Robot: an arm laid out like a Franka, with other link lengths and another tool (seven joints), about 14 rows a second.
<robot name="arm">
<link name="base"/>
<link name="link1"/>
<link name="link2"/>
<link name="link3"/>
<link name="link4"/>
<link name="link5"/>
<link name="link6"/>
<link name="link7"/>
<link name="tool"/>
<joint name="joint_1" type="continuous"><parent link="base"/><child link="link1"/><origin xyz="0 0 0.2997"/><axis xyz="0 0 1"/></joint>
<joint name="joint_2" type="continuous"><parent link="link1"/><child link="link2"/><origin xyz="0 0 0" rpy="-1.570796 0 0"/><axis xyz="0 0 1"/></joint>
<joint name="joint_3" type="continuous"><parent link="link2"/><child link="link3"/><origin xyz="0 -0.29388 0" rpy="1.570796 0 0"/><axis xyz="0 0 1"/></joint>
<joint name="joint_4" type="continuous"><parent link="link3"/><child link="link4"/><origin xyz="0.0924 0 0" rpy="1.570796 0 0"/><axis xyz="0 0 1"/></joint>
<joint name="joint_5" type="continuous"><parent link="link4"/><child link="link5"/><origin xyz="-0.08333 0.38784 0" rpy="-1.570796 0 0"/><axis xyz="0 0 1"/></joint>
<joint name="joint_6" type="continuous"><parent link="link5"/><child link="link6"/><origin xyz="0 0 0" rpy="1.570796 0 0"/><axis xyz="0 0 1"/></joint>
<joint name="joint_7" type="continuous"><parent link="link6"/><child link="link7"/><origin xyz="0.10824 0 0" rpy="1.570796 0 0"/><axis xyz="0 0 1"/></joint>
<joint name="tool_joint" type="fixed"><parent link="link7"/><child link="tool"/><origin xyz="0.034 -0.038 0.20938" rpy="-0.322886 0 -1.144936"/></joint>
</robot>
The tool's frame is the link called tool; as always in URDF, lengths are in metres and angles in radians. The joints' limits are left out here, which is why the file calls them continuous.
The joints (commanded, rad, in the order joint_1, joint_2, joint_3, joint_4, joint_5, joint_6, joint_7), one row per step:
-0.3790, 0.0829, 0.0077, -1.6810, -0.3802, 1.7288, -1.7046
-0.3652, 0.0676, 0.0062, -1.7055, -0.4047, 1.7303, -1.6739
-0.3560, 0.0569, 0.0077, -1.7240, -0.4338, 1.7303, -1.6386
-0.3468, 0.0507, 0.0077, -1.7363, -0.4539, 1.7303, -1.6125
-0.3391, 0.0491, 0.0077, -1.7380, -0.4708, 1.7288, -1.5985
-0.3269, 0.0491, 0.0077, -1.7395, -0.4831, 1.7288, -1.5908
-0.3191, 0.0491, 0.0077, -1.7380, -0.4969, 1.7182, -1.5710
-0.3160, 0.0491, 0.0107, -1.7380, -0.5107, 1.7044, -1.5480
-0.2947, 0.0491, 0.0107, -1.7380, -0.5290, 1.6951, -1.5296
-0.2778, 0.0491, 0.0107, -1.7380, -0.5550, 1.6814, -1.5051
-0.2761, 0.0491, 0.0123, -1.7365, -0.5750, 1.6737, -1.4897
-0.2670, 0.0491, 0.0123, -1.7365, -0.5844, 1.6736, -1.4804
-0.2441, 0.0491, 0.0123, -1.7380, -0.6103, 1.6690, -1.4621
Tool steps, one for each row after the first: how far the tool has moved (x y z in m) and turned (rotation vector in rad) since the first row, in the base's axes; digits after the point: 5 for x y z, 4 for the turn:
-0.00273, 0.00491, -0.00173, -0.0246, 0.0054, -0.0107
-0.00477, 0.00765, -0.00327, -0.0544, 0.0096, -0.0264
-0.00546, 0.01040, -0.00478, -0.0754, 0.0119, -0.0366
-0.00470, 0.01180, -0.00403, -0.0932, 0.0128, -0.0386
-0.00239, 0.01610, -0.00414, -0.1056, 0.0143, -0.0306
-0.00241, 0.01819, -0.00349, -0.1205, 0.0181, -0.0421
-0.00368, 0.01958, -0.00369, -0.1353, 0.0247, -0.0595
-0.00088, 0.02771, -0.00325, -0.1549, 0.0287, -0.0547
-0.00012, 0.03229, -0.00249, -0.1827, 0.0353, -0.0599
-0.00085, 0.03057, -0.00096, -0.2042, 0.0381, -0.0695
0.00119, 0.03372, -0.00045, -0.2150, 0.0351, -0.0667
0.00476, 0.04127, 0.00035, -0.2429, 0.0348, -0.0563

